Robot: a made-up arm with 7 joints. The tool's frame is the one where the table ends. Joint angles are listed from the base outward.
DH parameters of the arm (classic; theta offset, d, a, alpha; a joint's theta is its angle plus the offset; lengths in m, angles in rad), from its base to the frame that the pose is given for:
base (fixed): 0 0 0 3.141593
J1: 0 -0.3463 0 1.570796
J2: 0 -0.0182 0 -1.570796
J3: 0 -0.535 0 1.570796
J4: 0 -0.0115 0 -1.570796
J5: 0 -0.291 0 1.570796
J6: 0 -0.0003 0 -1.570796
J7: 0 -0.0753 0 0
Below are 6 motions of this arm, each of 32 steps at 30 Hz.
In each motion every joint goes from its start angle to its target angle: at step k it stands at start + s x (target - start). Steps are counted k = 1, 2, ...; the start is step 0. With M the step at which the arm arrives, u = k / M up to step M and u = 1 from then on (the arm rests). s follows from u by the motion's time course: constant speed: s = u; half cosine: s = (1 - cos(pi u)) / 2; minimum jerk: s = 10 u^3 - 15 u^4 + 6 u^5.
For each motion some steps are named. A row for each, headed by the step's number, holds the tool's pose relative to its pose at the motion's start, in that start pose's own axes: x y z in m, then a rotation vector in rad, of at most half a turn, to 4 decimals.
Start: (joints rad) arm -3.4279 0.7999 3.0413 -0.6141 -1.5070 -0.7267 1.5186
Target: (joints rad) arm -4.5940 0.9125 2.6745 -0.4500 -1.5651 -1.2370 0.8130
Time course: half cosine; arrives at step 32
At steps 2, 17, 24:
2: -0.0004 0.0069 -0.0058 0.0181 -0.0029 -0.0104
17: 0.0021 0.4643 -0.1665 1.0409 0.0288 -0.5868
24: 0.0232 0.7239 -0.1140 1.6157 0.2127 -0.8675

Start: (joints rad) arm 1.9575 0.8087 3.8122 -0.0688 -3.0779 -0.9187 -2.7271
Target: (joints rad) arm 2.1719 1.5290 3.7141 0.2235 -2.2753 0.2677 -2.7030
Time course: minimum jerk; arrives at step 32
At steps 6, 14, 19, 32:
6: -0.0104 0.0237 0.0172 0.0700 0.0506 0.0147
14: -0.0721 0.1650 0.1664 0.5239 0.3924 0.1655
19: -0.1045 0.2489 0.3254 0.8683 0.6697 0.3614
32: -0.1107 0.2989 0.5197 1.1975 0.9582 0.6567

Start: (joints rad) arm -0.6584 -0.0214 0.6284 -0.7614 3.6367 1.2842 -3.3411
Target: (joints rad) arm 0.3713 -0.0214 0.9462 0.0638 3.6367 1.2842 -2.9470
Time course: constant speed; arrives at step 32
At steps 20, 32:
20: 0.0292 -0.1809 0.1318 -0.8544 -0.2838 -0.1323
32: 0.0201 -0.1656 0.2369 -1.4397 -0.3662 -0.0367

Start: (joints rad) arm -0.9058 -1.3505 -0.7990 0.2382 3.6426 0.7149 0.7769
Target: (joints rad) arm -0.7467 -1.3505 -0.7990 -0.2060 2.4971 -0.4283 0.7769
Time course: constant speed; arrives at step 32
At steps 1, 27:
1: -0.0003 0.0003 -0.0020 0.0009 0.0343 -0.0247
27: 0.0502 0.0385 -0.0276 0.3295 0.5194 -0.9324

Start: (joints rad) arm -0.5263 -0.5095 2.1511 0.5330 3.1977 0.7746 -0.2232
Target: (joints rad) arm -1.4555 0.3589 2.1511 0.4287 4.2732 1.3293 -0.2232
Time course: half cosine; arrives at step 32
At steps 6, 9, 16, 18, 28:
6: 0.0024 0.0854 -0.0052 0.1362 -0.0473 -0.0237
9: 0.0193 0.1822 -0.0052 0.2890 -0.1206 -0.0587
16: 0.1686 0.4395 0.0297 0.7088 -0.4768 -0.2000
18: 0.2380 0.4937 0.0482 0.8093 -0.6188 -0.2438
28: 0.5414 0.5613 0.1319 1.0359 -1.2450 -0.3478

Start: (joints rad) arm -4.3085 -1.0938 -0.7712 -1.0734 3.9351 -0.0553 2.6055
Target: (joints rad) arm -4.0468 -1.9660 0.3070 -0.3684 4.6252 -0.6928 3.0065
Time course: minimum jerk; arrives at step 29
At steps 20, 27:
20: -0.3391 -0.5155 0.0559 -0.2262 0.3382 1.1913
27: -0.4352 -0.5580 0.0892 -0.0256 0.4930 1.4217

